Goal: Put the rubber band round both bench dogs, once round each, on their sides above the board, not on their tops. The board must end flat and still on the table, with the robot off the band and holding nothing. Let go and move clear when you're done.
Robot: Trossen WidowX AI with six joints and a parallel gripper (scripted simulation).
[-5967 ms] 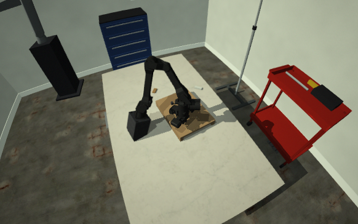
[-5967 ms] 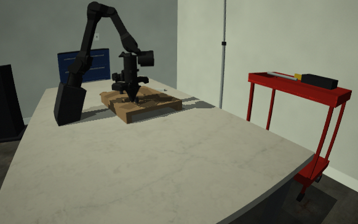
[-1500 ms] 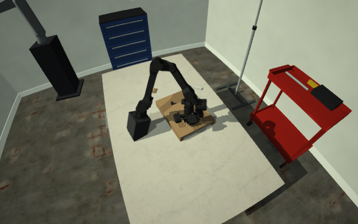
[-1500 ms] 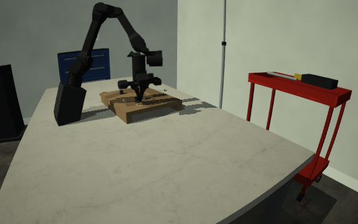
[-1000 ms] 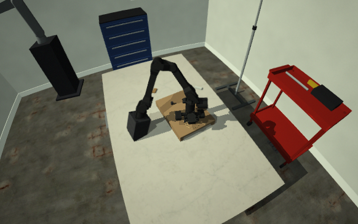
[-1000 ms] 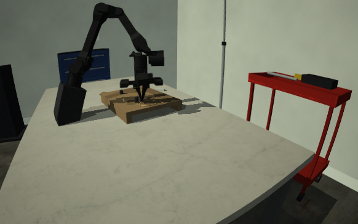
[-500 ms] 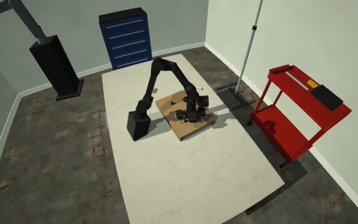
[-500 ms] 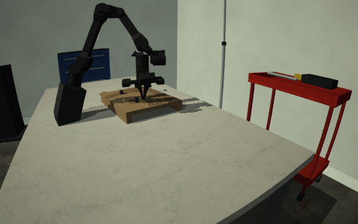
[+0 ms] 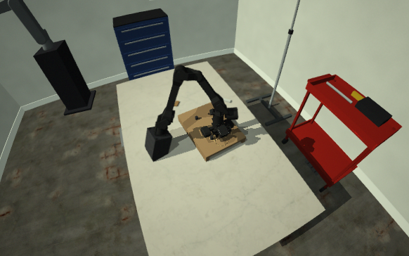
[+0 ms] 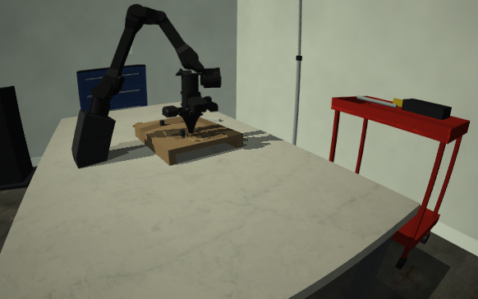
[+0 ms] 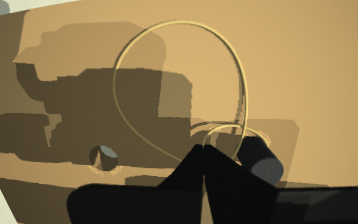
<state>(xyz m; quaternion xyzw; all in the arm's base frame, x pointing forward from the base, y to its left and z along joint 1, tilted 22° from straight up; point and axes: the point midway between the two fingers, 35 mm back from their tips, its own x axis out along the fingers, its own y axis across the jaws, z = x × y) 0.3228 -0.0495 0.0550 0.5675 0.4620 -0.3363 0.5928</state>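
The wooden board lies 10 cm to the left of my hand, 6 cm below it and 1 cm behind it. From my hand the other things lie so: rubber band 36 cm to the left, 19 cm ahead, 9 cm below.
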